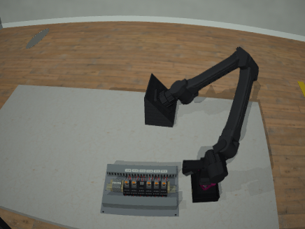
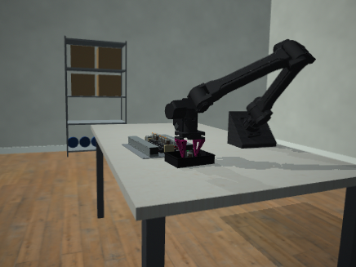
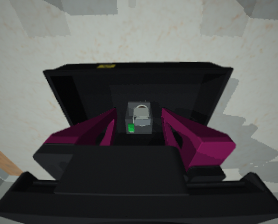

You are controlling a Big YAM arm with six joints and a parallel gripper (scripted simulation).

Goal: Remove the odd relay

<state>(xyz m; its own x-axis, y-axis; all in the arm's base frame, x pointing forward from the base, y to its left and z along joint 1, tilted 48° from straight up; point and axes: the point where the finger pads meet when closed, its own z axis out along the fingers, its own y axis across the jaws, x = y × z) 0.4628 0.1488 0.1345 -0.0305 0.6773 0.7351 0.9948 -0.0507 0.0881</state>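
Right now my hand is right at the relay. The rest, counted from my hand: black tray (10 mm below).
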